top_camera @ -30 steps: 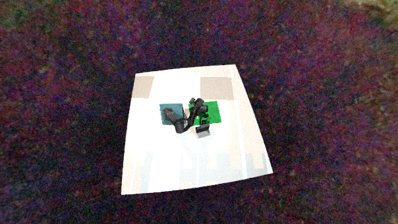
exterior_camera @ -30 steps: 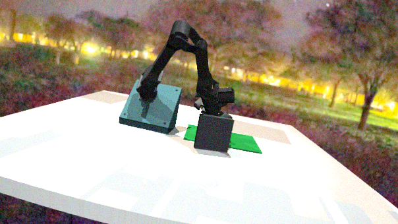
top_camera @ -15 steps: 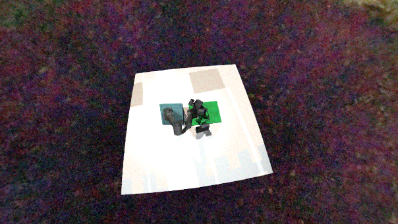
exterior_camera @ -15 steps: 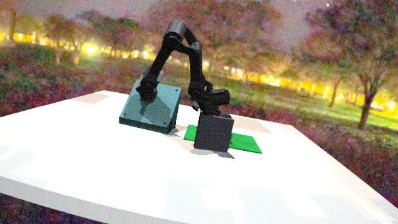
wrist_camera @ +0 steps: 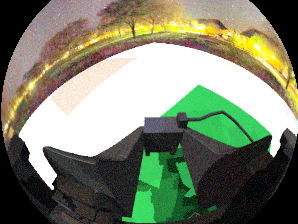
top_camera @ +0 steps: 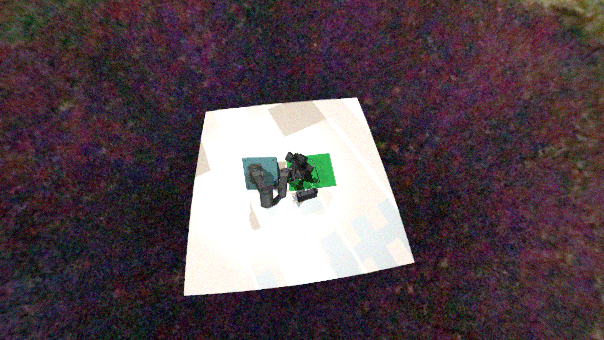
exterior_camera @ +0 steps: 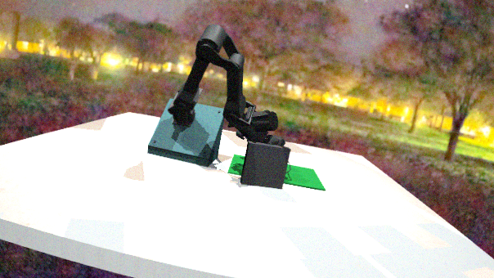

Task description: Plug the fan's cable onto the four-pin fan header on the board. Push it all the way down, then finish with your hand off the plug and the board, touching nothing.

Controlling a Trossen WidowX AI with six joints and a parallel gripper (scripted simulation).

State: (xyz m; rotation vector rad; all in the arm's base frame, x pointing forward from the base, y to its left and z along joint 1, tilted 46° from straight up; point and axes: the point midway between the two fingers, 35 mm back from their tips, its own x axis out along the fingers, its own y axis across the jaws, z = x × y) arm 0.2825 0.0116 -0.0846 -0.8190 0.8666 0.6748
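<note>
Right now my gripper tip is 80 mm above the green board, 70 mm to the left of it and 30 mm short of it. The rest, counted from my gripper tip: black fan (240 mm to the right, 10 mm behind); then dark plug (10 mm below).
</note>
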